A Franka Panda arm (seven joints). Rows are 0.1 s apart.
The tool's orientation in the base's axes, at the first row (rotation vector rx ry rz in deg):
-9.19, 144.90, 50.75
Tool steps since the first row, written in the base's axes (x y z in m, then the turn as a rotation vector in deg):
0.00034, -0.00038, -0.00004, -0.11, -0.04, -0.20
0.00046, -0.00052, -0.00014, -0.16, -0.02, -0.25
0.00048, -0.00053, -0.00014, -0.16, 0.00, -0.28
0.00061, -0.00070, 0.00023, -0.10, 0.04, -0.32
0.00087, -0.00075, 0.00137, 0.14, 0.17, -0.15
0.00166, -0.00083, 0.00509, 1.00, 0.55, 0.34
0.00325, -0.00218, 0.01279, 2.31, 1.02, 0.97
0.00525, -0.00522, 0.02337, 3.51, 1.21, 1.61
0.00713, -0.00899, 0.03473, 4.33, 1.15, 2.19
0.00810, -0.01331, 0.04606, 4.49, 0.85, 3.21
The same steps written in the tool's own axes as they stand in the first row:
-0.00030, -0.00041, -0.00008, 0.19, -0.12, 0.07
-0.00037, -0.00060, -0.00005, 0.26, -0.12, 0.10
-0.00038, -0.00062, -0.00005, 0.27, -0.12, 0.13
-0.00067, -0.00058, -0.00036, 0.24, -0.12, 0.21
-0.00142, -0.00004, -0.00108, -0.05, 0.01, 0.26
-0.00382, 0.00180, -0.00340, -1.02, 0.37, 0.48
-0.00878, 0.00467, -0.00895, -2.46, 0.77, 0.83
-0.01547, 0.00774, -0.01737, -3.81, 0.97, 0.96
-0.02244, 0.01070, -0.02683, -4.80, 1.05, 0.83
-0.02861, 0.01344, -0.03695, -5.42, 1.34, 0.01

